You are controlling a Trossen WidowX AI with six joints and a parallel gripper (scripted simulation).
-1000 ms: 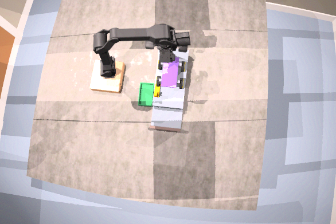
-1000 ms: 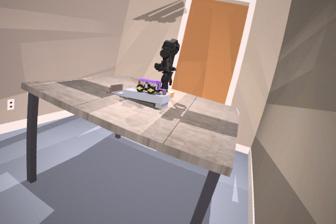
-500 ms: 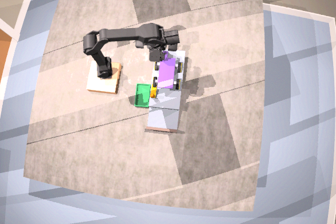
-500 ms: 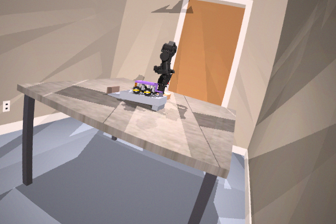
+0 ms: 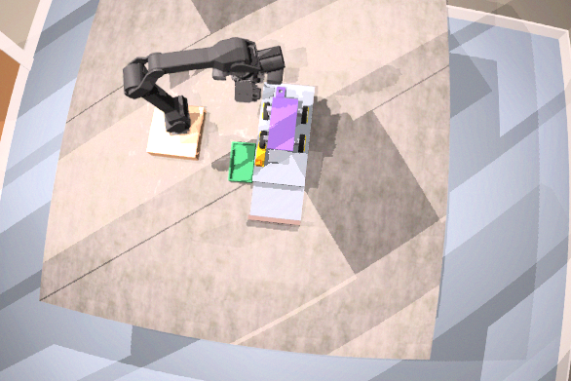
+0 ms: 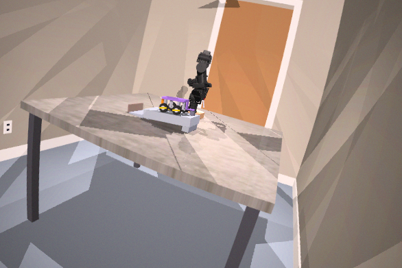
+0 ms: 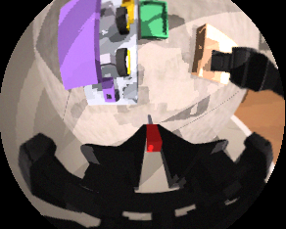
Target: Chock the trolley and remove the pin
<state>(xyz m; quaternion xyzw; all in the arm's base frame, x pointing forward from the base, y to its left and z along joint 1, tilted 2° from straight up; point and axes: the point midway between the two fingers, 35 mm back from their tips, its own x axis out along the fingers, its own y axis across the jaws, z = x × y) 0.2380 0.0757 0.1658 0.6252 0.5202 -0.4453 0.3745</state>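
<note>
Right now the green tray is 22 cm to the right of my gripper tip, 18 cm below it and 6 cm behind it. The rest, counted from my gripper tip: grey ramp (15 cm to the right, 13 cm below, 8 cm ahead); red-headed stop pin (right at my gripper tip); purple trolley (14 cm to the right, 8 cm ahead, 6 cm below).
</note>
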